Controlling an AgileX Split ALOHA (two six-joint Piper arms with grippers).
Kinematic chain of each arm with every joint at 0, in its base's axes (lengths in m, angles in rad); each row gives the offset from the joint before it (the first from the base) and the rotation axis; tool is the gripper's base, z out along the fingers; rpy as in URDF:
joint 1: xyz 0 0 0.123 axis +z
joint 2: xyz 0 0 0 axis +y
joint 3: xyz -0.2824 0 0.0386 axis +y
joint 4: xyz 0.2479 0 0.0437 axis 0.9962 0 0.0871
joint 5: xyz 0 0 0 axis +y
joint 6: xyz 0.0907 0 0.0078 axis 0.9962 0 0.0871
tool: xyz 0 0 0 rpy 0 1.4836 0
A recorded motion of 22 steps. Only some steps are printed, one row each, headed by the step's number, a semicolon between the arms.
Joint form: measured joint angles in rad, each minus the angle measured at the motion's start. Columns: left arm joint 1, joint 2, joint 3, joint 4, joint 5, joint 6; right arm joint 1, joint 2, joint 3, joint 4, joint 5, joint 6.
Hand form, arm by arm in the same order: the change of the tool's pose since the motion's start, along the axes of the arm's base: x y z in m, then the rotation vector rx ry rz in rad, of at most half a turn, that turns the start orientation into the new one. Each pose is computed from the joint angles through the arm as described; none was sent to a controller.
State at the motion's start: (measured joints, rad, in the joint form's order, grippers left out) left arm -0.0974 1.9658 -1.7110 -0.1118 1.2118 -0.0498; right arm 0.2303 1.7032 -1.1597 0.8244 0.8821 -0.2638
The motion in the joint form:
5: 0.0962 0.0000 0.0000 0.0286 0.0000 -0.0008; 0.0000 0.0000 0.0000 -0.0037 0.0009 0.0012
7: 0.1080 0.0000 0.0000 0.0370 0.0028 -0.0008; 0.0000 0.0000 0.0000 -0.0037 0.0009 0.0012
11: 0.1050 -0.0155 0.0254 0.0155 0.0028 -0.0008; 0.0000 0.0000 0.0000 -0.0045 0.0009 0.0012
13: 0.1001 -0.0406 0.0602 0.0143 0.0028 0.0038; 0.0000 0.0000 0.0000 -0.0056 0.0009 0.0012
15: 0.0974 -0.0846 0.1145 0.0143 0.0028 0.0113; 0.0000 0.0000 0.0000 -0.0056 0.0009 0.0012
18: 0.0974 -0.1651 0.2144 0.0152 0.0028 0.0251; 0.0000 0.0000 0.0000 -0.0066 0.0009 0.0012
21: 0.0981 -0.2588 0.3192 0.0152 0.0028 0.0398; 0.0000 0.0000 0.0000 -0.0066 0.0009 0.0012
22: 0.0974 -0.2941 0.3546 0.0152 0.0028 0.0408; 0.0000 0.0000 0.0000 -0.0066 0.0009 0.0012
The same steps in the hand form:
5: 0.0028 0.0420 -0.0002 0.0280 -0.0013 0.0922; -0.0001 -0.0002 -0.0002 -0.0028 0.0007 0.0013
7: 0.0026 0.0476 -0.0003 0.0364 0.0013 0.1023; -0.0001 -0.0002 -0.0002 -0.0028 0.0007 0.0013
11: -0.0023 0.0445 -0.0006 0.0156 0.0121 0.1028; -0.0001 -0.0002 -0.0002 -0.0035 0.0005 0.0017
13: -0.0097 0.0424 0.0003 0.0157 0.0213 0.0936; -0.0001 -0.0003 -0.0003 -0.0045 0.0003 0.0022
15: -0.0221 0.0413 0.0032 0.0175 0.0308 0.0834; -0.0001 -0.0003 -0.0003 -0.0045 0.0003 0.0022
18: -0.0455 0.0413 0.0071 0.0214 0.0487 0.0696; -0.0002 -0.0003 -0.0003 -0.0054 0.0001 0.0026
21: -0.0722 0.0416 0.0126 0.0241 0.0582 0.0557; -0.0002 -0.0003 -0.0003 -0.0054 0.0001 0.0026
22: -0.0819 0.0413 0.0151 0.0242 0.0582 0.0540; -0.0002 -0.0003 -0.0003 -0.0054 0.0001 0.0026

